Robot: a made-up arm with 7 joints. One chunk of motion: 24 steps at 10 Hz.
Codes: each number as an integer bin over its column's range. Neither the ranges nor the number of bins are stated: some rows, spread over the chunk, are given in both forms.
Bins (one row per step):
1: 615 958 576 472 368 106 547
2: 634 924 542 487 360 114 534
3: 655 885 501 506 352 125 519
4: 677 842 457 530 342 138 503
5: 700 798 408 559 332 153 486
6: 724 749 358 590 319 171 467
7: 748 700 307 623 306 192 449
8: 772 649 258 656 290 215 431
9: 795 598 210 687 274 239 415
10: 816 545 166 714 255 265 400
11: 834 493 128 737 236 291 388
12: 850 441 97 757 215 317 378
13: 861 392 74 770 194 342 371
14: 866 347 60 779 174 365 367
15: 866 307 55 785 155 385 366
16: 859 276 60 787 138 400 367
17: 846 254 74 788 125 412 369
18: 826 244 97 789 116 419 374
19: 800 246 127 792 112 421 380
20: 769 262 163 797 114 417 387
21: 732 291 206 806 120 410 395
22: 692 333 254 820 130 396 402
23: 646 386 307 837 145 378 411
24: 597 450 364 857 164 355 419
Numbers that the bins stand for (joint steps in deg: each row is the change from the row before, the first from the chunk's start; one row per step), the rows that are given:
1: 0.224 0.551 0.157 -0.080 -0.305 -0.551 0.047
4: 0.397 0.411 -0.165 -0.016 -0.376 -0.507 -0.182
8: 0.664 0.180 -0.703 0.122 -0.516 -0.399 -0.557
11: 0.838 -0.008 -1.054 0.212 -0.662 -0.292 -0.780
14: 0.927 -0.183 -1.238 0.258 -0.830 -0.188 -0.890
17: 0.871 -0.295 -1.200 0.268 -0.962 -0.123 -0.879
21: 0.552 -0.250 -0.843 0.287 -0.976 -0.125 -0.744
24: 0.173 -0.059 -0.416 0.344 -0.857 -0.203 -0.619
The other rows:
2: 0.277 0.510 0.065 -0.064 -0.327 -0.540 -0.020
3: 0.336 0.463 -0.046 -0.043 -0.349 -0.525 -0.098
5: 0.462 0.359 -0.297 0.016 -0.403 -0.486 -0.270
6: 0.529 0.300 -0.432 0.050 -0.438 -0.460 -0.369
7: 0.596 0.241 -0.570 0.086 -0.473 -0.431 -0.463
9: 0.728 0.118 -0.832 0.156 -0.559 -0.365 -0.640
10: 0.787 0.055 -0.951 0.186 -0.611 -0.329 -0.718
12: 0.882 -0.070 -1.138 0.234 -0.719 -0.256 -0.832
13: 0.913 -0.129 -1.200 0.248 -0.776 -0.221 -0.869
15: 0.927 -0.231 -1.251 0.264 -0.881 -0.160 -0.895
16: 0.908 -0.268 -1.238 0.267 -0.927 -0.139 -0.890
18: 0.815 -0.307 -1.138 0.269 -0.986 -0.113 -0.853
19: 0.742 -0.305 -1.057 0.272 -0.997 -0.110 -0.822
20: 0.655 -0.285 -0.959 0.278 -0.992 -0.116 -0.786
22: 0.440 -0.200 -0.714 0.303 -0.949 -0.145 -0.708
23: 0.311 -0.136 -0.570 0.322 -0.908 -0.170 -0.661

